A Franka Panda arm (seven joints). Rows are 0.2 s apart.
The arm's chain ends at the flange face. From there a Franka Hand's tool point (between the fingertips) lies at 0.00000 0.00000 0.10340 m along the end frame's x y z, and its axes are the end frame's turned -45 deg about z.
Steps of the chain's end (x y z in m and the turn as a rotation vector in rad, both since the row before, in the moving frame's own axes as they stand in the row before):
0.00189 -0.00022 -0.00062 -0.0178 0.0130 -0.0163
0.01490 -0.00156 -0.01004 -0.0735 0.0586 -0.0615
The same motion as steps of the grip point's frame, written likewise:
0.00116 0.00344 -0.00065 -0.0218 -0.0034 -0.0163
0.01085 0.01910 -0.01050 -0.0934 -0.0105 -0.0615

